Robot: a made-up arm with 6 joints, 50 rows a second.
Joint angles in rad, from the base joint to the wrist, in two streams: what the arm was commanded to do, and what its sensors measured. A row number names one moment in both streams.
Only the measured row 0 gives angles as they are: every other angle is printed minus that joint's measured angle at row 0.
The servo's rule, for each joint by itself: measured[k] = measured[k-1] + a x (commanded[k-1-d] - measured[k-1]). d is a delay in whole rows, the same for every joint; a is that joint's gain. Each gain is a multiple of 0.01, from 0.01 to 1. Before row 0 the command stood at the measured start. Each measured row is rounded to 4 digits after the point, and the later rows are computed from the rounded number. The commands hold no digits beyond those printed.
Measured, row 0:
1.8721 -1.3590 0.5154 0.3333 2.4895 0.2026
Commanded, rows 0 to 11:
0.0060 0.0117 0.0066 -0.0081 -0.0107 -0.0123
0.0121 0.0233 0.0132 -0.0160 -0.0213 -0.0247
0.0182 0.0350 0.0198 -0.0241 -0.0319 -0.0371
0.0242 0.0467 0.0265 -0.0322 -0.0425 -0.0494
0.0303 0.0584 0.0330 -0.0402 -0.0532 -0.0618
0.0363 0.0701 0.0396 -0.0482 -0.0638 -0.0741
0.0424 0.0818 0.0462 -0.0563 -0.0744 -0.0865
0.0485 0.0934 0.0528 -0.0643 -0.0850 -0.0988
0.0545 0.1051 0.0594 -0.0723 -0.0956 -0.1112
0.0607 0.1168 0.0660 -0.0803 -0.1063 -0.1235
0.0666 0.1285 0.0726 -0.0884 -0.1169 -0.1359
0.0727 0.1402 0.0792 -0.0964 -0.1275 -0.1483
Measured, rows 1 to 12:
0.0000 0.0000 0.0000 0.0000 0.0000 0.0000
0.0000 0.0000 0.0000 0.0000 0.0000 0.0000
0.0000 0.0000 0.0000 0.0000 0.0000 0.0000
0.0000 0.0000 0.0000 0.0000 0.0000 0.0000
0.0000 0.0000 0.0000 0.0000 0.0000 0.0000
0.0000 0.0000 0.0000 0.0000 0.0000 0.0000
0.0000 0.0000 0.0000 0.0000 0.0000 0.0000
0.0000 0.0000 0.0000 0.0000 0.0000 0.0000
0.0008 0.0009 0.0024 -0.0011 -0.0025 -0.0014
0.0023 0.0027 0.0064 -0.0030 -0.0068 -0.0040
0.0044 0.0053 0.0114 -0.0057 -0.0126 -0.0076
0.0070 0.0086 0.0170 -0.0091 -0.0195 -0.0122
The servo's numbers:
d 8
a 0.13 0.08 0.37 0.13 0.23 0.11

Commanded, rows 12 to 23:
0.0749 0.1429 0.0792 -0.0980 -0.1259 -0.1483
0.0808 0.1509 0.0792 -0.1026 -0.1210 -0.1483
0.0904 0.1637 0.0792 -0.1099 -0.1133 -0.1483
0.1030 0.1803 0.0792 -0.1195 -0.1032 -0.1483
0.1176 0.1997 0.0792 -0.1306 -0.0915 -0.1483
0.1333 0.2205 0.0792 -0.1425 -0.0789 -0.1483
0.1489 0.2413 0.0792 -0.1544 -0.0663 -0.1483
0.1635 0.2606 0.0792 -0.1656 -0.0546 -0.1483
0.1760 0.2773 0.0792 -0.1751 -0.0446 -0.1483
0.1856 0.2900 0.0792 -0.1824 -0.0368 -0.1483
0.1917 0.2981 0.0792 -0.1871 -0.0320 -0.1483
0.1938 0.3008 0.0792 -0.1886 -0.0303 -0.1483
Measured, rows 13 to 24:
0.0100 0.0126 0.0229 -0.0131 -0.0273 -0.0177
0.0134 0.0172 0.0291 -0.0177 -0.0357 -0.0239
0.0172 0.0224 0.0354 -0.0227 -0.0446 -0.0308
0.0213 0.0281 0.0418 -0.0281 -0.0539 -0.0383
0.0256 0.0343 0.0483 -0.0338 -0.0635 -0.0463
0.0302 0.0409 0.0548 -0.0398 -0.0733 -0.0548
0.0349 0.0479 0.0614 -0.0461 -0.0833 -0.0637
0.0398 0.0553 0.0680 -0.0526 -0.0935 -0.0730
0.0444 0.0623 0.0721 -0.0585 -0.1010 -0.0813
0.0491 0.0694 0.0747 -0.0642 -0.1056 -0.0887
0.0545 0.0769 0.0764 -0.0701 -0.1074 -0.0953
0.0608 0.0852 0.0774 -0.0765 -0.1064 -0.1011

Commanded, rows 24 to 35:
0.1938 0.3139 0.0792 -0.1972 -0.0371 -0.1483
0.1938 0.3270 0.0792 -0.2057 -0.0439 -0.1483
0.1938 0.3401 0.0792 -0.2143 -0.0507 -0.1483
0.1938 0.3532 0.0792 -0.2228 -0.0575 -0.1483
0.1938 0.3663 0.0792 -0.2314 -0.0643 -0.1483
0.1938 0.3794 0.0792 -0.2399 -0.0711 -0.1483
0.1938 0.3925 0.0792 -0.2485 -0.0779 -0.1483
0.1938 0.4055 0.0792 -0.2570 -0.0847 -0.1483
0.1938 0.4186 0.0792 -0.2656 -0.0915 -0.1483
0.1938 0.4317 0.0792 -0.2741 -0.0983 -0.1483
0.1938 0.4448 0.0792 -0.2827 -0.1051 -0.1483
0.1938 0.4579 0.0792 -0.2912 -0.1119 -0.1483
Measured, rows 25 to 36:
0.0682 0.0944 0.0781 -0.0835 -0.1030 -0.1063
0.0767 0.1045 0.0785 -0.0912 -0.0975 -0.1109
0.0861 0.1154 0.0788 -0.0994 -0.0903 -0.1150
0.0962 0.1270 0.0789 -0.1080 -0.0821 -0.1187
0.1066 0.1390 0.0790 -0.1167 -0.0735 -0.1220
0.1169 0.1511 0.0791 -0.1252 -0.0651 -0.1249
0.1266 0.1629 0.0791 -0.1332 -0.0575 -0.1275
0.1353 0.1739 0.0791 -0.1404 -0.0512 -0.1298
0.1429 0.1851 0.0791 -0.1478 -0.0480 -0.1318
0.1495 0.1965 0.0791 -0.1553 -0.0471 -0.1336
0.1553 0.2080 0.0791 -0.1630 -0.0479 -0.1352
0.1603 0.2196 0.0791 -0.1708 -0.0501 -0.1366

